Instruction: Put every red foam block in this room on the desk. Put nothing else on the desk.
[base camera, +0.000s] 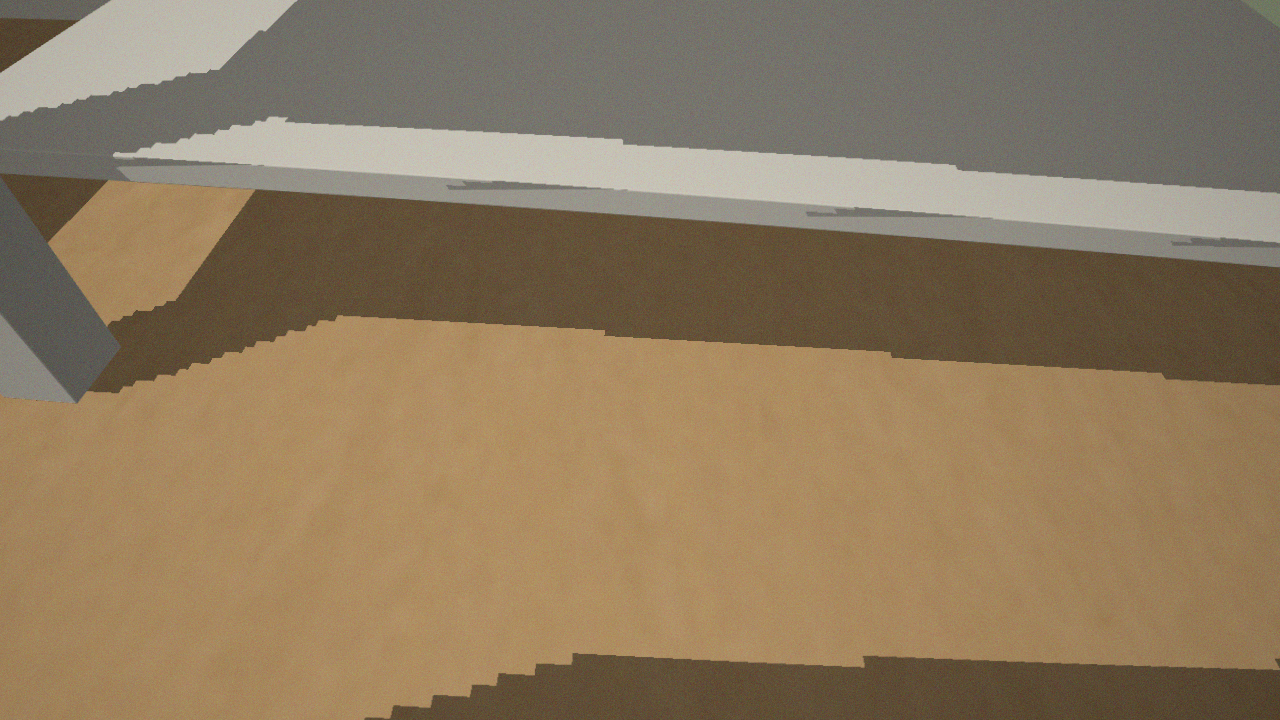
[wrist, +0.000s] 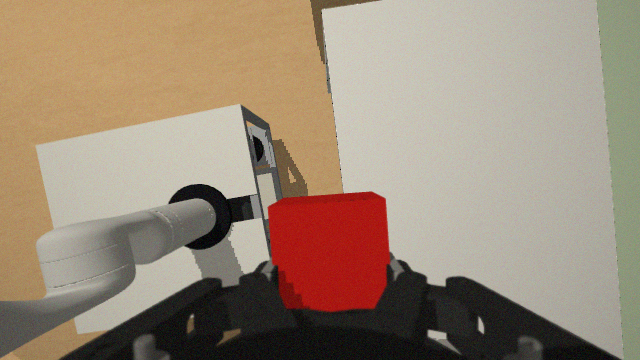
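Where they show: gripper, fingertip midpoint: (wrist: 332, 268); arm's base, link origin: (wrist: 197, 217).
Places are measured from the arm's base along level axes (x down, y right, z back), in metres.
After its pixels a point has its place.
My gripper (wrist: 332, 268) @(x -0.458, y 0.000, z -0.331 m) is shut on a red foam block (wrist: 330, 235) @(x -0.483, y -0.026, z -0.335 m) in the wrist view, with a black finger on each side of it. The block is held above the floor and the near edge of a white table top, which I take to be the desk (wrist: 475, 115) @(x -0.053, y -0.113, z -0.652 m) (base camera: 671, 80) @(x 0.247, y 0.026, z -0.527 m). The desk fills much of the right side of the wrist view. In the base camera view its top is mostly in shadow and the gripper and block do not show.
My white mobile base (wrist: 145, 160) @(x 0.014, y -0.160, z 0.110 m) and grey arm (wrist: 85, 255) @(x -0.319, y -0.009, z -0.030 m) are at the left in the wrist view, with a narrow strip of wooden floor between base and desk. A grey desk leg (base camera: 58, 295) @(x 0.336, y -0.337, z -0.410 m) stands at the left in the base camera view. A green surface (wrist: 620, 125) @(x -0.040, y -0.040, z -0.949 m) lies beyond the desk.
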